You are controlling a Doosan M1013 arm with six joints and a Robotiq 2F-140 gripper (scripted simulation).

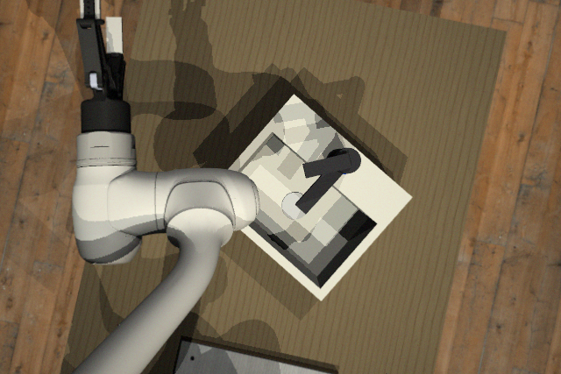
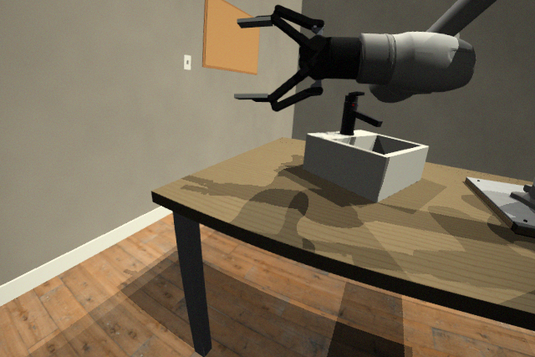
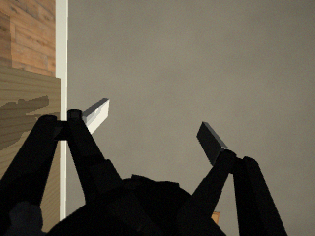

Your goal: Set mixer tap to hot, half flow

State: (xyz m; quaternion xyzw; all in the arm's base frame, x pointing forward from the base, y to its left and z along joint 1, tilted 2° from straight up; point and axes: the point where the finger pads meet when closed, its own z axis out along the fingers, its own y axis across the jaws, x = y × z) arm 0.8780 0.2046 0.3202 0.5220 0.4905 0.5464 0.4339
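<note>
Now: hand 39 cm to the left of the lever, 25 cm past it and 4 cm above it. Also, from my hand: black mixer tap 40 cm to the right, 26 cm behind, 9 cm below; then white sink 35 cm to the right, 34 cm behind, 28 cm below.
</note>
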